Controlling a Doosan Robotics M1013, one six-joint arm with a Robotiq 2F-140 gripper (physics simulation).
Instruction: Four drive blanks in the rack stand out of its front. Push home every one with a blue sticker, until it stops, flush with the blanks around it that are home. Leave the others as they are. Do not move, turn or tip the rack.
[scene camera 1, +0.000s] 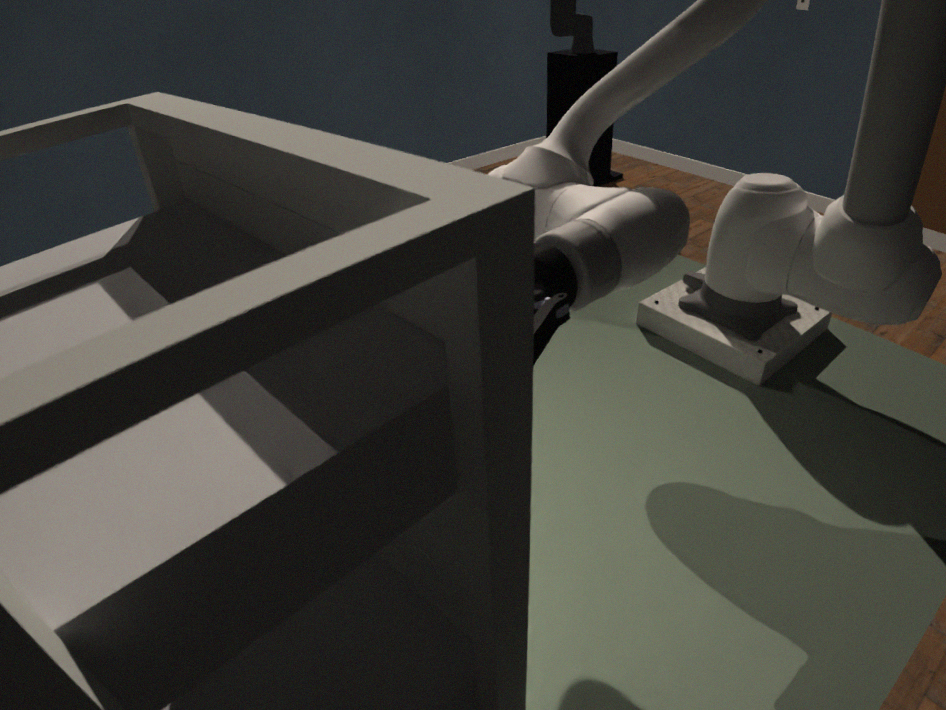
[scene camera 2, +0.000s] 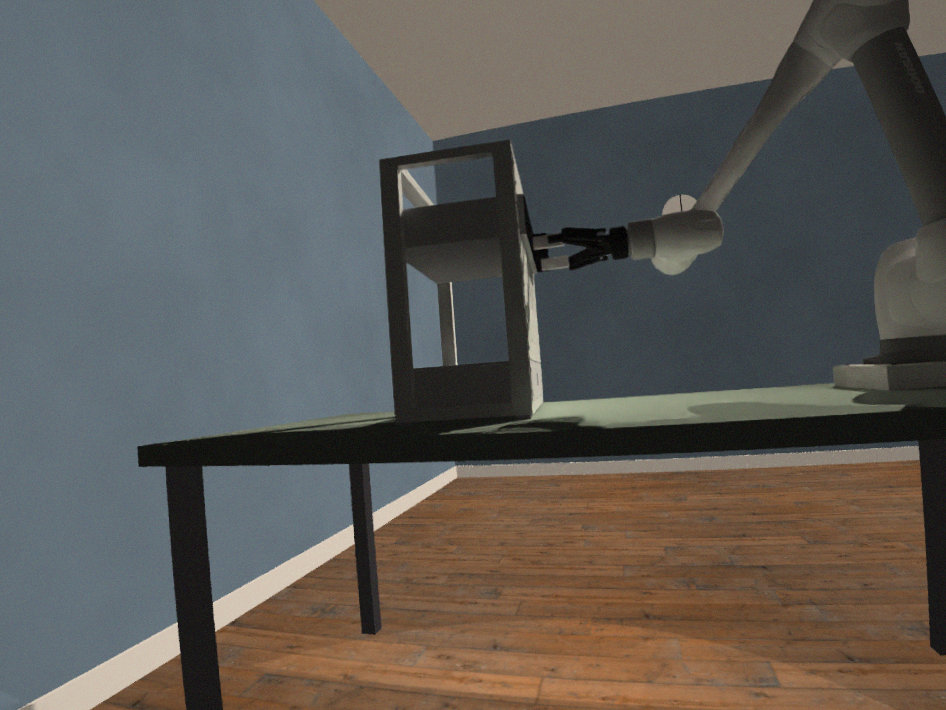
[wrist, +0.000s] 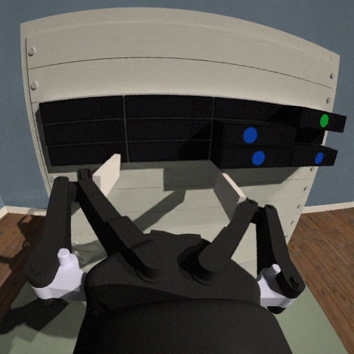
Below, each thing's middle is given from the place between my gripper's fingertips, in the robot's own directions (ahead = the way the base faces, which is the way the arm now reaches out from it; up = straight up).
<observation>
Right now the rack (scene camera 1: 275, 438) is 170 mm ahead of my hand, 90 mm below it and 40 mm to the right of it.
</observation>
